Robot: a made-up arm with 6 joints. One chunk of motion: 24 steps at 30 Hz.
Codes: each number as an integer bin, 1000 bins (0 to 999) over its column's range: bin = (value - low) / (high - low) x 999, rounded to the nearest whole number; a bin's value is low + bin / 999 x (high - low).
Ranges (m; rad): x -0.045..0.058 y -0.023..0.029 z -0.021..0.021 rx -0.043..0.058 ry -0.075..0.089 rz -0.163..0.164
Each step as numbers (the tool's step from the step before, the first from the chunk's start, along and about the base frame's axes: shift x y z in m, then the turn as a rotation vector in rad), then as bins.
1 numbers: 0.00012 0.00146 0.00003 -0.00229 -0.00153 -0.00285
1 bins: 438 470 500 403 448 489
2 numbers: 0.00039 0.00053 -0.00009 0.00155 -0.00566 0.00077
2 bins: 440 452 497 441 422 500
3 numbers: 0.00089 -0.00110 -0.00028 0.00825 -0.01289 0.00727
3 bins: 445 421 493 507 378 520
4 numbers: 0.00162 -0.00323 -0.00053 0.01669 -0.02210 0.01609
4 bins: 452 380 487 590 322 547
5 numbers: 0.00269 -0.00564 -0.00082 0.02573 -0.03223 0.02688
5 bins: 463 334 480 680 261 580
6 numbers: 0.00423 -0.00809 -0.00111 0.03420 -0.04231 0.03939
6 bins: 477 286 473 764 199 618
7 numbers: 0.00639 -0.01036 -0.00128 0.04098 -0.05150 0.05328
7 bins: 498 243 469 831 143 661
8 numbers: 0.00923 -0.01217 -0.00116 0.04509 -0.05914 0.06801
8 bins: 526 208 472 871 97 706
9 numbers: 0.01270 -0.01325 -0.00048 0.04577 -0.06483 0.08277
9 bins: 560 187 488 878 62 751
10 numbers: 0.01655 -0.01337 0.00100 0.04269 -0.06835 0.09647
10 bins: 597 185 523 848 41 793
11 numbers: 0.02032 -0.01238 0.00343 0.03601 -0.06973 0.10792
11 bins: 634 204 581 781 32 828
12 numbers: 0.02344 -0.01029 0.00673 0.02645 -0.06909 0.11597
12 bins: 664 244 660 687 36 852
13 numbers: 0.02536 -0.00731 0.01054 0.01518 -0.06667 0.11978
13 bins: 682 301 750 575 51 864
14 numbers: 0.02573 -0.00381 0.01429 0.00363 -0.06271 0.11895
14 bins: 686 369 839 461 75 861
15 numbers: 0.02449 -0.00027 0.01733 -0.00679 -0.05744 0.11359
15 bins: 674 437 912 358 107 845
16 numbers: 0.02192 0.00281 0.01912 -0.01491 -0.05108 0.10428
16 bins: 649 496 954 278 146 817
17 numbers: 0.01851 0.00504 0.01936 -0.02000 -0.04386 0.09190
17 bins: 616 539 960 227 190 779
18 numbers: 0.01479 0.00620 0.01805 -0.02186 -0.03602 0.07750
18 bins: 580 561 929 209 237 735
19 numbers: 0.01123 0.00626 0.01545 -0.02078 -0.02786 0.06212
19 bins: 545 562 867 220 287 688
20 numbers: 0.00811 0.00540 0.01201 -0.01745 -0.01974 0.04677
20 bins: 515 546 785 253 337 641
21 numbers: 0.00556 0.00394 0.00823 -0.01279 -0.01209 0.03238
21 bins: 490 518 695 299 383 597
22 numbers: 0.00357 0.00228 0.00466 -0.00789 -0.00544 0.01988
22 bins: 471 486 610 347 424 559
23 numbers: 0.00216 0.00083 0.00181 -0.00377 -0.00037 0.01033
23 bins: 457 458 543 388 455 530
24 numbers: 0.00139 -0.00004 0.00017 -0.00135 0.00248 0.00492
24 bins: 450 441 504 412 472 513
